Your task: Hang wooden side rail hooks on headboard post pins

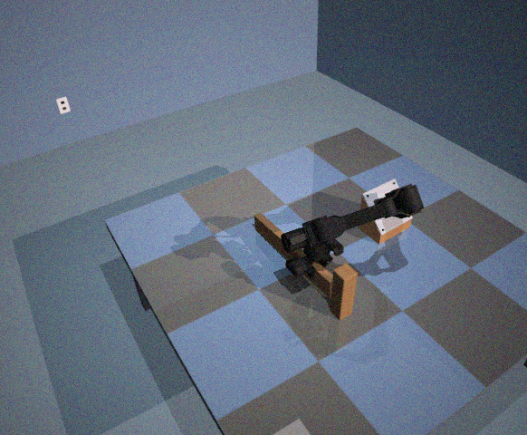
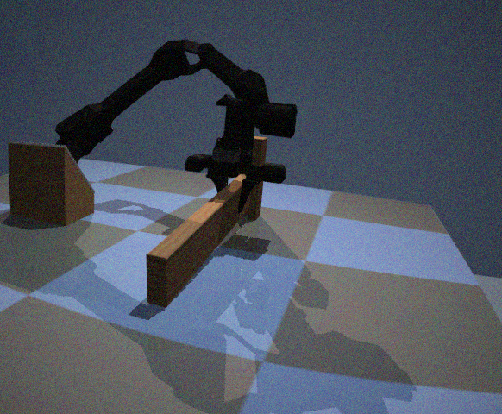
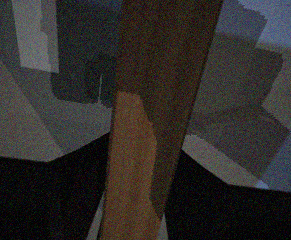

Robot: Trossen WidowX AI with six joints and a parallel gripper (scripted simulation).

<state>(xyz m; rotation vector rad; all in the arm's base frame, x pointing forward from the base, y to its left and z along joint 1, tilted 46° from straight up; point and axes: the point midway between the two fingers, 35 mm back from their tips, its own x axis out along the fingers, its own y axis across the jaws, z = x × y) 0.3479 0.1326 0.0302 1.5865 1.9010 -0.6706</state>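
Right now my gripper tip is 130 mm to the right of the headboard post, 40 mm below it and 10 mm past it.
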